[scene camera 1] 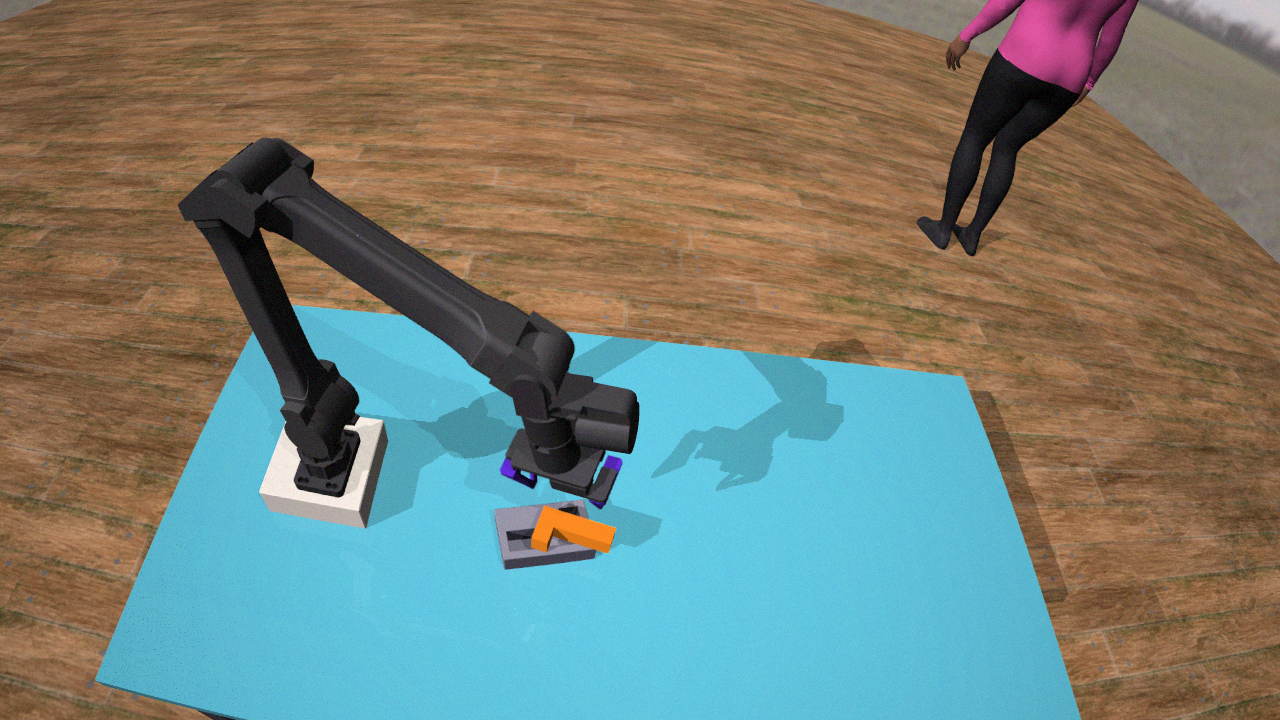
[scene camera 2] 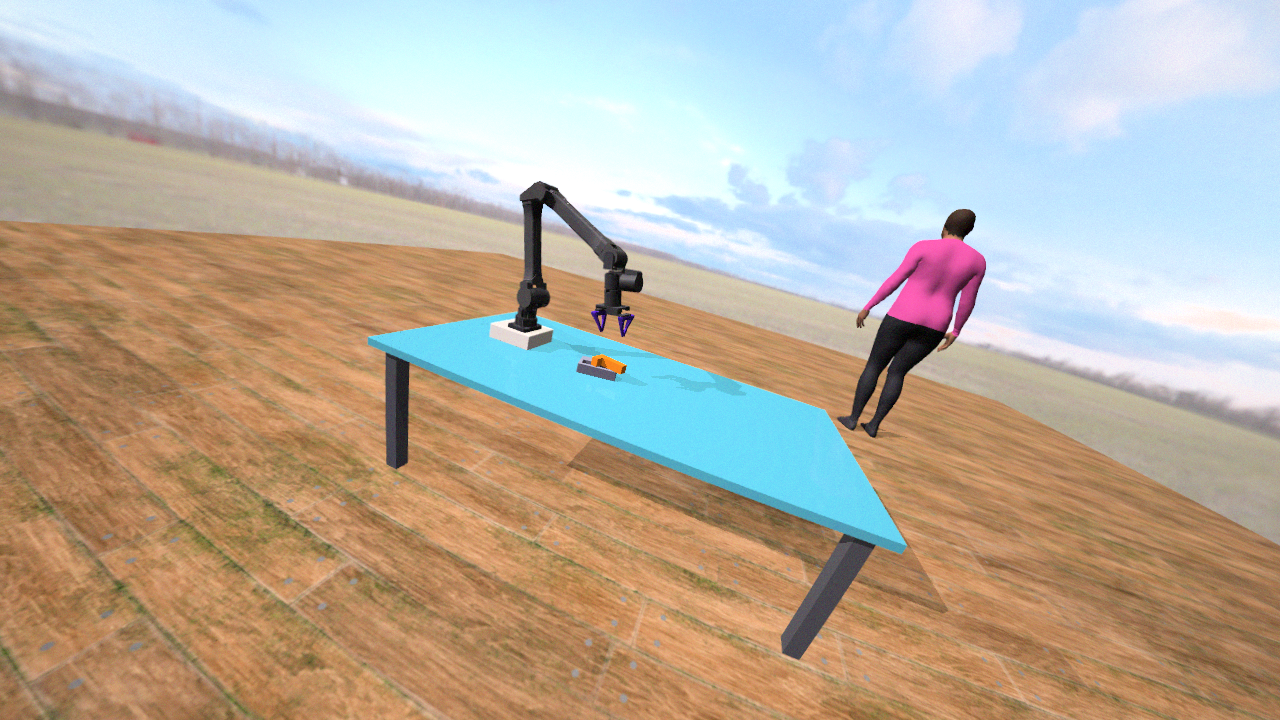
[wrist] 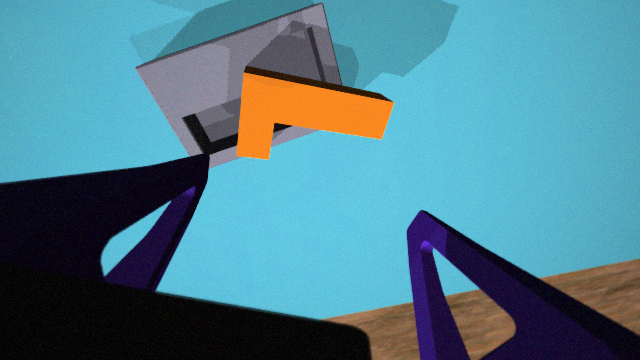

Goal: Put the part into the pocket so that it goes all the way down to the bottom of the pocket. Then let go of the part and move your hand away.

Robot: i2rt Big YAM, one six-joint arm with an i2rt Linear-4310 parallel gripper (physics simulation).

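Places are measured from the arm's base along level axes (x ahead, y left, z up), in millimetres.
Pixels of known places: gripper, fingertip midpoint: (scene camera 1: 567, 495) (scene camera 2: 612, 334) (wrist: 317, 195); arm's base, origin of the base link: (scene camera 1: 328, 462) (scene camera 2: 524, 327).
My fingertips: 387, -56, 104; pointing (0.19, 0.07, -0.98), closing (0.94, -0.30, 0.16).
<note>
Ahead of a thing's pixels: the offset from my fingertips to its top centre, as dx, dy, dz. Level surfaces: height alone.
The part, an orange L-shaped piece {+15, -4, -94} (scene camera 1: 581, 530) (scene camera 2: 614, 365) (wrist: 310, 107), lies across the top of the grey pocket block {-29, +15, -124} (scene camera 1: 519, 516) (scene camera 2: 595, 369) (wrist: 185, 75). It is turned out of line with the pocket, and its long arm sticks out past the block's edge. Parts of the dark pocket show on both sides of it; the rest is hidden under it. My gripper (scene camera 1: 561, 491) (scene camera 2: 613, 333) (wrist: 317, 195) is open and empty. It hangs above the table, higher than the part, with its purple fingers apart. In the wrist view the part is beyond the fingertips.
The blue table {dz -161} (scene camera 1: 760, 582) (scene camera 2: 698, 429) carries the arm's white base block (scene camera 1: 313, 505) (scene camera 2: 519, 336), left of the pocket block. A person in a pink top (scene camera 1: 1060, 44) (scene camera 2: 935, 277) stands on the wooden floor beyond the table.
</note>
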